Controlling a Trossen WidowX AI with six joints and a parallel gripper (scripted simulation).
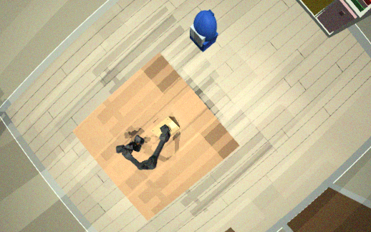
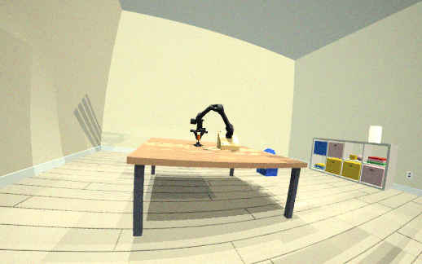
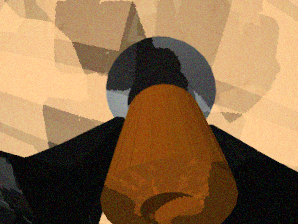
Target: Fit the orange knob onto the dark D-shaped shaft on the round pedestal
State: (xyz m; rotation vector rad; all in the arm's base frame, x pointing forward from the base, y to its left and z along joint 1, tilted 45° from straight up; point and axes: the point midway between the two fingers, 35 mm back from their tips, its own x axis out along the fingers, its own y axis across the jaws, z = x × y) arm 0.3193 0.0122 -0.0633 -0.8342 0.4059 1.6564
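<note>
Now: gripper tip 20 mm below the orange knob. From my gripper tip the other things lie so: pedestal (40 mm below).
</note>
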